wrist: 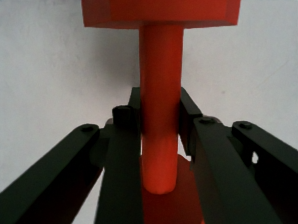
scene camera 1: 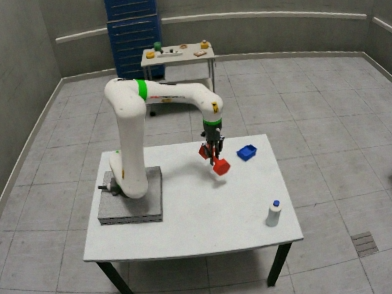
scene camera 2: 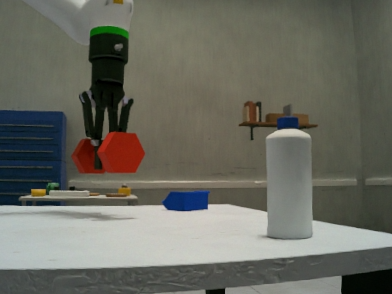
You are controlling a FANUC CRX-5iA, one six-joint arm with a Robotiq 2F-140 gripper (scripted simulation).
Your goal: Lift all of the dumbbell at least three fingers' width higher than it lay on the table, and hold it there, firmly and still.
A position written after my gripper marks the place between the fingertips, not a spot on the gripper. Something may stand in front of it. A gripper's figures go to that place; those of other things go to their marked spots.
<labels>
My gripper (scene camera 2: 105, 169) is 86 cm from the lens. A red dumbbell (scene camera 2: 120, 152): 77 cm from the lens. A small blue bin (scene camera 2: 198, 200): 101 cm from the lens. The marked spots on the red dumbbell and the small blue bin are 32 cm apart.
</labels>
